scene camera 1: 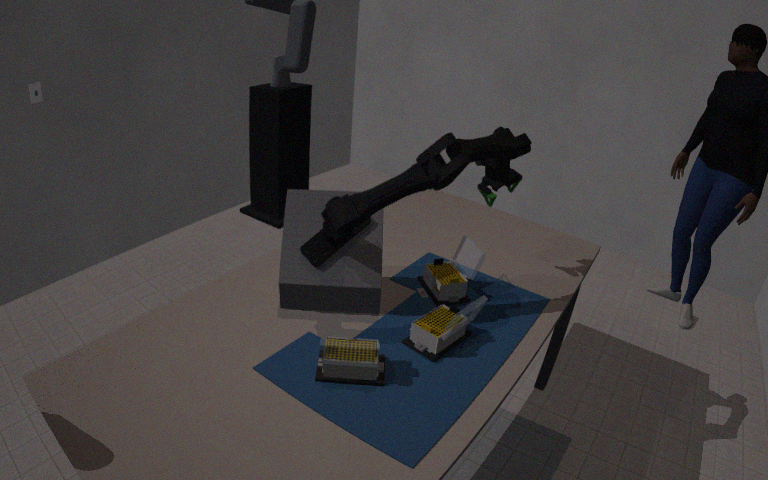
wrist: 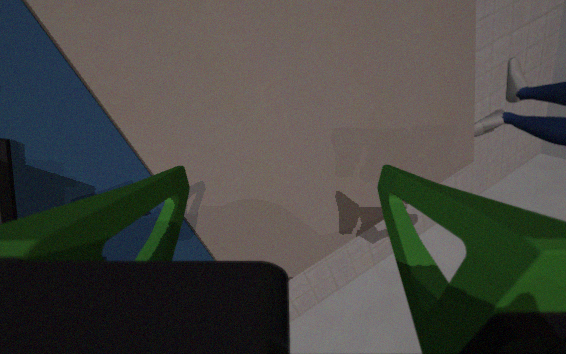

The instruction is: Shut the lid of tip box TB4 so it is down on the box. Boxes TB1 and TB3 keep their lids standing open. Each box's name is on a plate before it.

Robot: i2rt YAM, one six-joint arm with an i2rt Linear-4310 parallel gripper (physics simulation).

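Where they show: gripper, fingertip midpoint: (scene camera 1: 499,198) (wrist: 283,176); arm's base, origin of the base link: (scene camera 1: 335,235).
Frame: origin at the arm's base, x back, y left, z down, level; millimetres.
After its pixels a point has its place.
Three white tip boxes with yellow racks stand on dark bases. The back box (scene camera 1: 445,281) @(x -258, y 170, z 121 mm) has its clear lid (scene camera 1: 468,257) @(x -275, y 270, z 80 mm) standing open on its right. The middle box (scene camera 1: 433,335) @(x -357, y -70, z 118 mm) has a clear lid (scene camera 1: 474,307) @(x -426, y -17, z 36 mm) raised and leaning outward on its right. The front-left box (scene camera 1: 350,366) @(x -276, y -286, z 113 mm) looks clear-covered at its top, but its lid's position is hard to tell. The name plates are unreadable, so I cannot tell which box is TB4. My gripper (scene camera 1: 502,193) @(x -269, y 483, z -41 mm) (wrist: 283,176) @(x -269, y 483, z -41 mm) is open and empty, high above the table beyond the back box, touching no lid.
The boxes stand on a blue mat (scene camera 1: 362,407) @(x -337, y -321, z 177 mm) (wrist: 50,85) @(x -182, y 358, z 178 mm) on a pale table (scene camera 1: 198,367) @(x 32, y -485, z 181 mm) (wrist: 280,90) @(x -288, y 570, z 181 mm). The arm's grey mounting block (scene camera 1: 331,294) @(x -54, y -80, z 125 mm) stands left of the back box. A person (scene camera 1: 724,124) stands beyond the table's right edge. A dark pedestal (scene camera 1: 278,147) stands behind.
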